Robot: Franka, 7 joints.
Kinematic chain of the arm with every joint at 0, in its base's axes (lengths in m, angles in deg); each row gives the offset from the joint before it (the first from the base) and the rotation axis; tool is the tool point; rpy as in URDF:
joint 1: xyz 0 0 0.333 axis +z
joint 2: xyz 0 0 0 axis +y
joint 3: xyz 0 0 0.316 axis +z
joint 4: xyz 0.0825 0 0 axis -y
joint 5: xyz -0.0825 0 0.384 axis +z
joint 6: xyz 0 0 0 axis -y
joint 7: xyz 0.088 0 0 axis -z
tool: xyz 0 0 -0.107 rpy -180 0 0
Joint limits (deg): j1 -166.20..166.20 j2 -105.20..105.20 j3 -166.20..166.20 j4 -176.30..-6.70 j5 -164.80..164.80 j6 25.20..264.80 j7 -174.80..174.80
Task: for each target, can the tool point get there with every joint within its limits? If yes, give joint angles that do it. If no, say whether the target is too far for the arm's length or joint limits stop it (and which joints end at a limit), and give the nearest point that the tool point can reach.
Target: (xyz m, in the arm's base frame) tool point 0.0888 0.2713 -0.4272
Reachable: no: joint limits stop it (at a limit: joint 2) | nearest point 0.0887 0.2711 -0.3608 | short by 0.066 m
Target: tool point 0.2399 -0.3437 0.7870
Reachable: yes | joints -133.21 26.06 123.93 -75.30 107.26 245.56 63.89
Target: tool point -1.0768 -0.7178 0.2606
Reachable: no: too far | nearest point -0.7127 -0.4751 0.2851 | short by 0.438 m
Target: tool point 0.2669 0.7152 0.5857
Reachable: yes | joints 63.53 31.03 8.66 -69.02 -1.10 153.54 -99.21
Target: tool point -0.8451 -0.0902 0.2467
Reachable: yes | joints 16.42 -88.92 127.11 -19.56 109.42 145.21 67.01
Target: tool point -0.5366 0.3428 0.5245
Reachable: yes | joints -78.27 -78.81 -76.37 -99.29 3.68 243.14 109.25
